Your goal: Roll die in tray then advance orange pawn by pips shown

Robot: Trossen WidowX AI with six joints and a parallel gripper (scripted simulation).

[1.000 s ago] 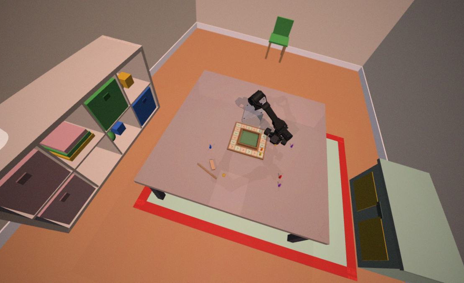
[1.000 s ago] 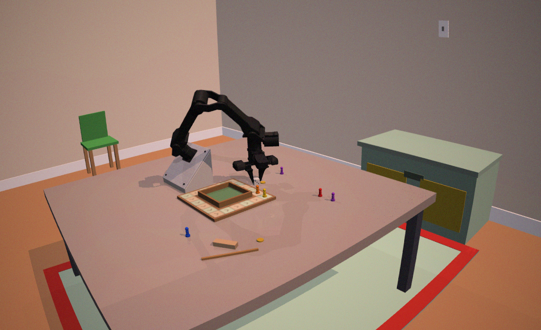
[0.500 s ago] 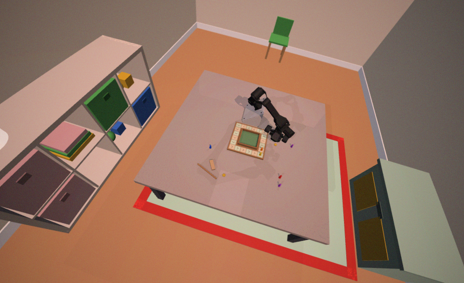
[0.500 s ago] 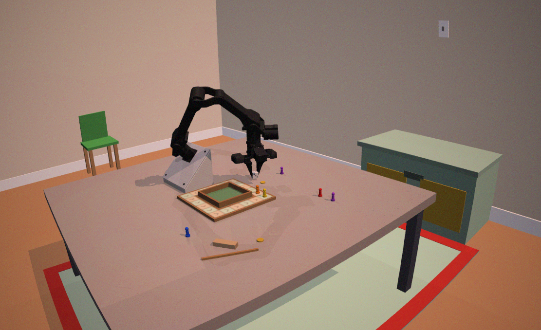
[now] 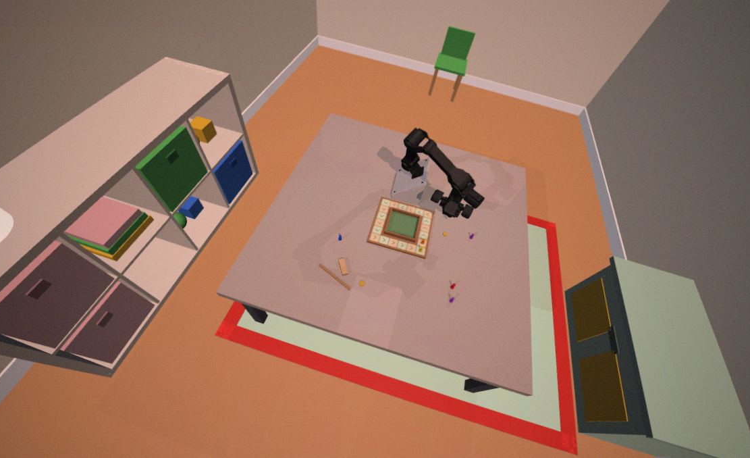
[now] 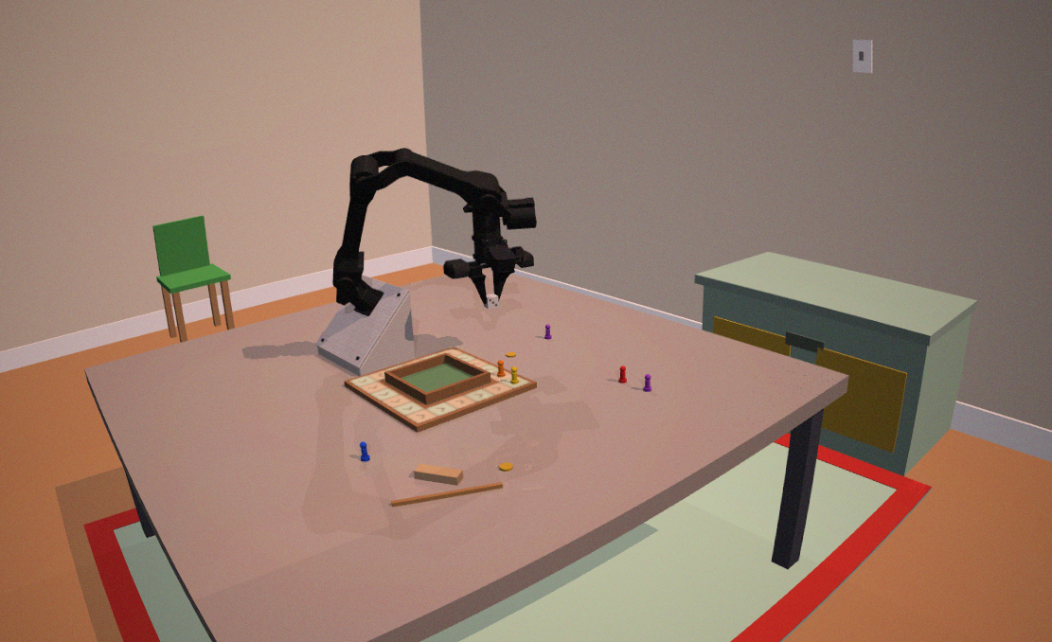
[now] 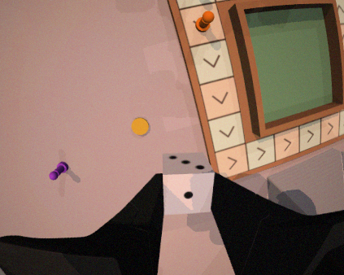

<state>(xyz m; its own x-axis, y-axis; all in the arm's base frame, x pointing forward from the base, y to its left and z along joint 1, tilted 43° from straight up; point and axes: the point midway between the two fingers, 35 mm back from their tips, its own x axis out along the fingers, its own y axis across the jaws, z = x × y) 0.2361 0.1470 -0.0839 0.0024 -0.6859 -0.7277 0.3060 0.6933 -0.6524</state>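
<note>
The orange pawn lies 100 mm below my gripper tip, 100 mm ahead of it and 70 mm to the right of it. The rest, counted from my gripper tip: white die right at my gripper tip; yellow pawn 150 mm ahead, 100 mm below, 80 mm to the right; red pawn 290 mm ahead, 120 mm below, 90 mm to the left.
</note>
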